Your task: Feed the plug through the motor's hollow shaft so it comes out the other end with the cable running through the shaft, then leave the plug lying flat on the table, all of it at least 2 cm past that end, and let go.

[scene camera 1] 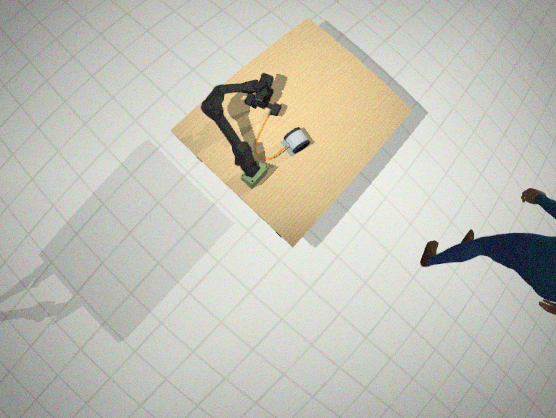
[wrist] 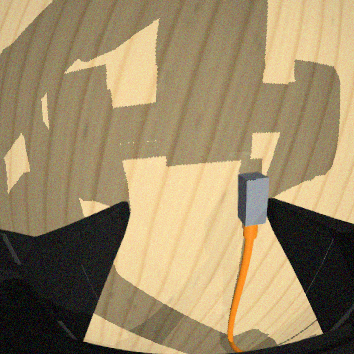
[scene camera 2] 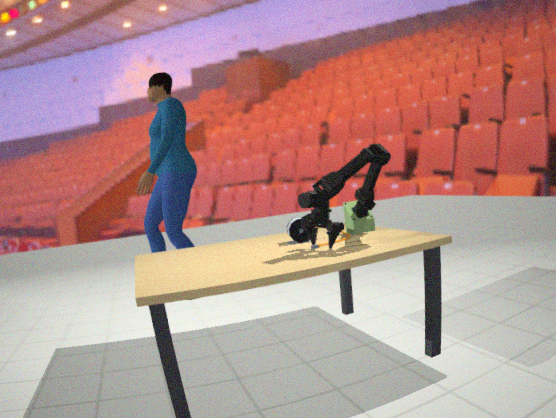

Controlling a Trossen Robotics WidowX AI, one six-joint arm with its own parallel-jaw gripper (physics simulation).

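Observation:
The small grey-blue block plug is low at the table, with the orange cable leaving its rear. My gripper is open, its fingertips low over the table. In the wrist view the plug is between the spread fingers, close beside the right finger and slightly tilted; contact cannot be told. The silver motor with black end rings stands apart from the gripper. In scene camera 2 its black end shows; the shaft opening is too small to make out.
The cable bends near the green base block and runs to the motor's near side. The arm arches over the wooden table. A person is on the floor beyond the table.

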